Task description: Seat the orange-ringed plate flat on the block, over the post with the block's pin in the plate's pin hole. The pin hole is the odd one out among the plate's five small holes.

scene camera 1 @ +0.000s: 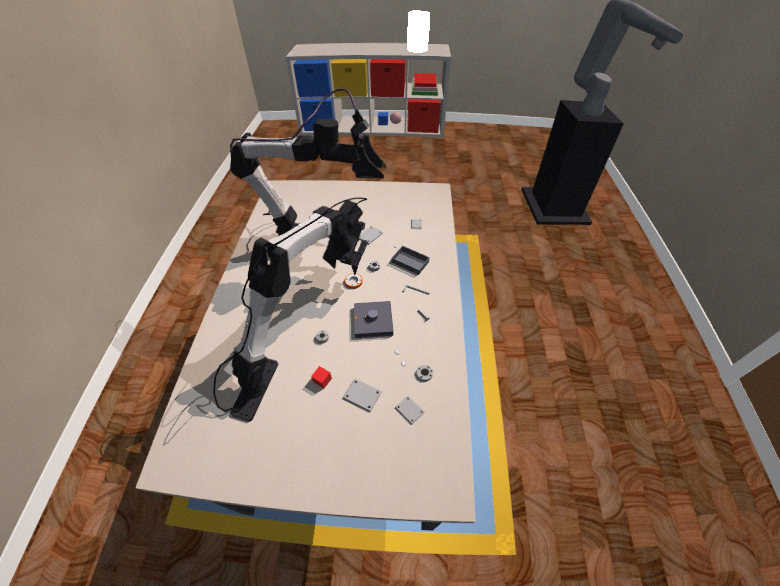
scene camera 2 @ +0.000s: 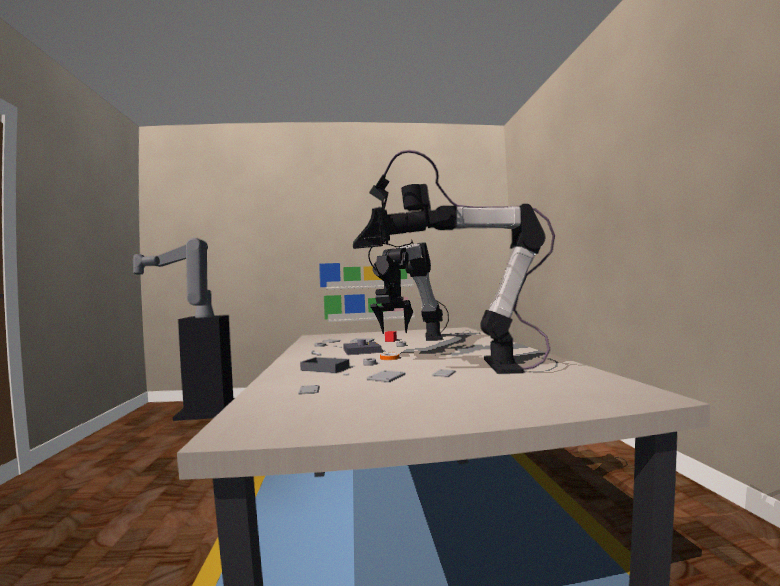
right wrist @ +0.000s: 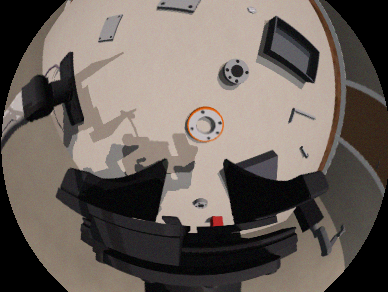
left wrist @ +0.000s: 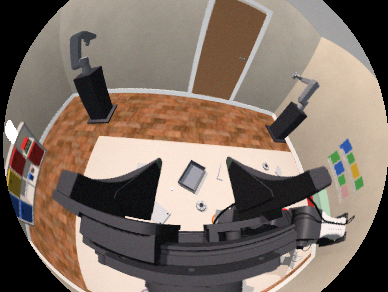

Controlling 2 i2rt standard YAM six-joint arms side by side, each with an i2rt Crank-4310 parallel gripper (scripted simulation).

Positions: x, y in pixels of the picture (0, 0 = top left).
Labels:
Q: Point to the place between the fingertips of my right gripper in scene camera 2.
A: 394, 333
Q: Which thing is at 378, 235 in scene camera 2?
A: My left gripper.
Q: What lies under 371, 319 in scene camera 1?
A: A dark block.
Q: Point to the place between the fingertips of my right gripper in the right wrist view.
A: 195, 160

